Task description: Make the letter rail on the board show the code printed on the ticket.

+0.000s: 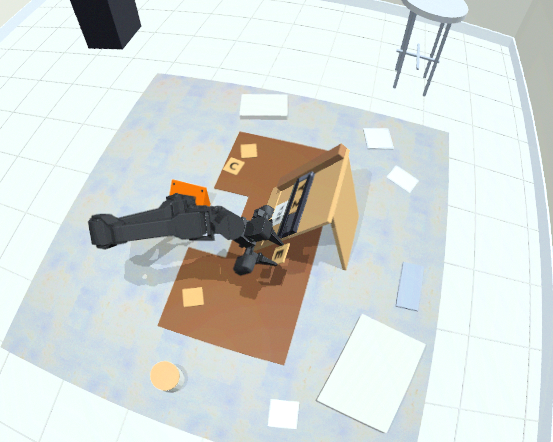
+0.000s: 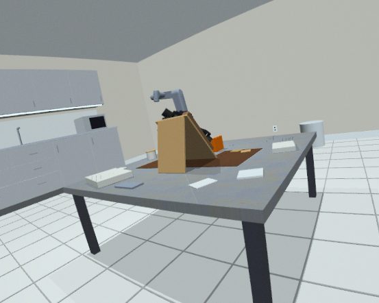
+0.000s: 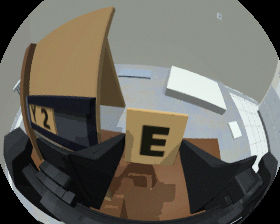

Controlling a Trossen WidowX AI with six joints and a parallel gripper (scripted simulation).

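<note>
My gripper tip is now 4 cm past the white ticket, 17 cm to the right of it and 8 cm above it. From my gripper tip the other things lie so: grey card (40 cm ahead, 6 cm to the left, 16 cm below); white box (32 cm ahead, 23 cm to the right, 15 cm below); brown mat (13 cm behind, 14 cm to the left, 17 cm below).
</note>
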